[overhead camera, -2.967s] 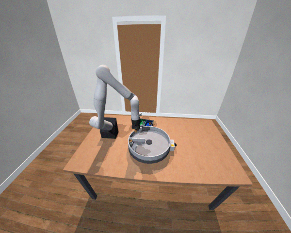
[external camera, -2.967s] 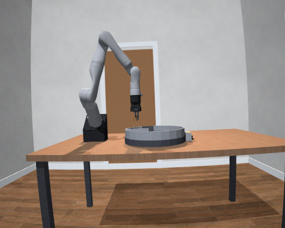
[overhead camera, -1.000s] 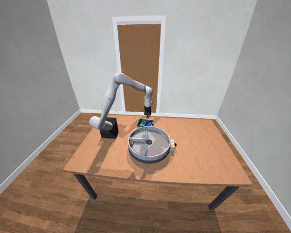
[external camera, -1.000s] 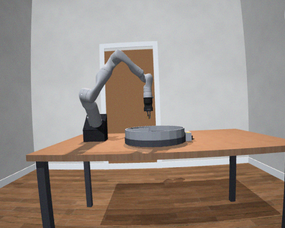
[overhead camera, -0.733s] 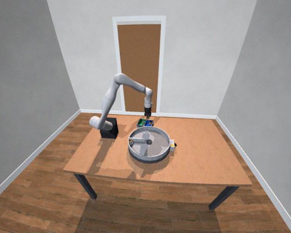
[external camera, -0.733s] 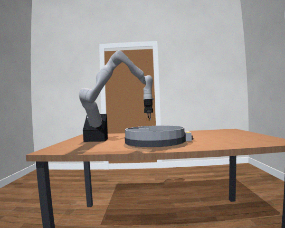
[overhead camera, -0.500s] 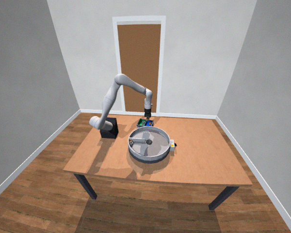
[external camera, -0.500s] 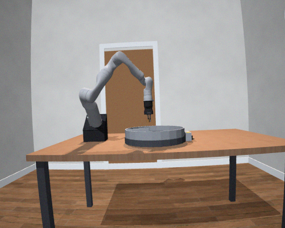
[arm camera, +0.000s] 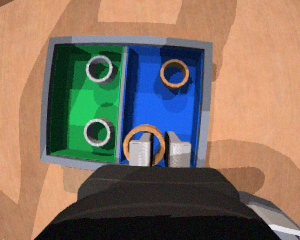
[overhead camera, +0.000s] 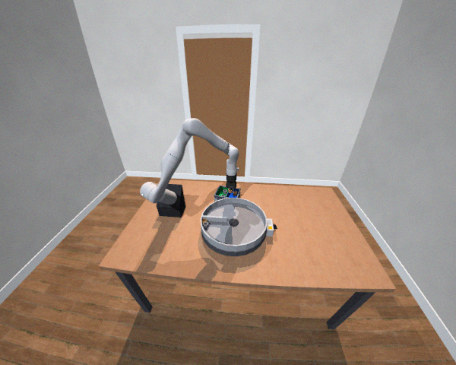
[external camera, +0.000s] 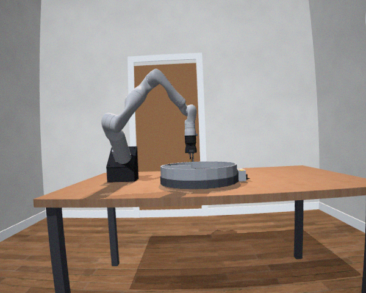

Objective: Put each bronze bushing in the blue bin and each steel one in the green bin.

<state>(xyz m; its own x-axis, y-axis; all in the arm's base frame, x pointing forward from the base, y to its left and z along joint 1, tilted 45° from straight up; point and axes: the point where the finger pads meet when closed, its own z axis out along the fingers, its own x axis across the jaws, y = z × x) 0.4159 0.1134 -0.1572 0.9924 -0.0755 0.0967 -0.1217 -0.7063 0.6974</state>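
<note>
My gripper is now 80 mm above the blue bin, 40 mm to the right of it and 40 mm past it. From my hand the other things lie so: grey turntable: 300 mm to the right, 50 mm below, 40 mm ahead.
</note>
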